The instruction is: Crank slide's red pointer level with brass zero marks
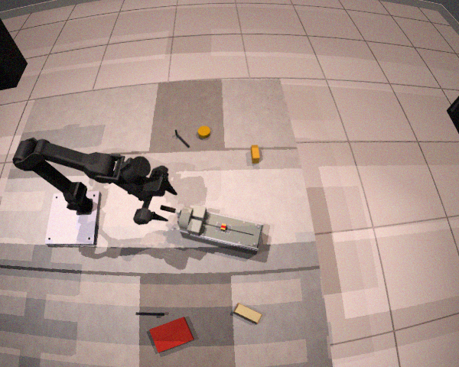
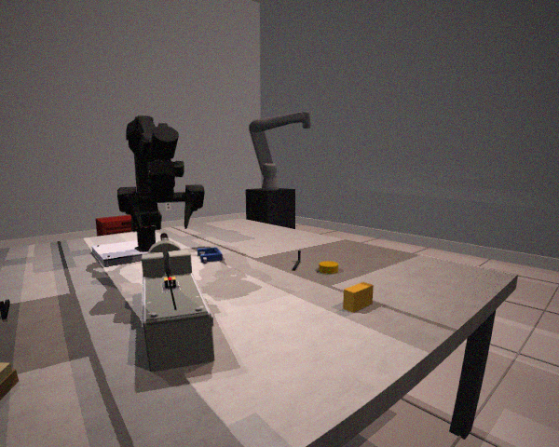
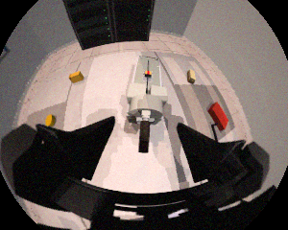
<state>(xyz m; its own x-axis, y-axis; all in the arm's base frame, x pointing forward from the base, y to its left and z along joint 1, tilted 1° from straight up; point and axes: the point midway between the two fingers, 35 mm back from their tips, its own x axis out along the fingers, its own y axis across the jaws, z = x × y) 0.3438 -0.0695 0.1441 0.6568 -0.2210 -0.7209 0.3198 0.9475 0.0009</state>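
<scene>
The dark crank handle lies 20 mm below my gripper tip, 20 mm behind it and 10 mm to the left of it. Also, from my gripper tip: blue block (220 mm to the left, 200 mm behind, 130 mm below); bent black rod (370 mm to the left, 130 mm below, 10 mm ahead); red pointer (160 mm ahead, 60 mm below, 50 mm to the right).
</scene>
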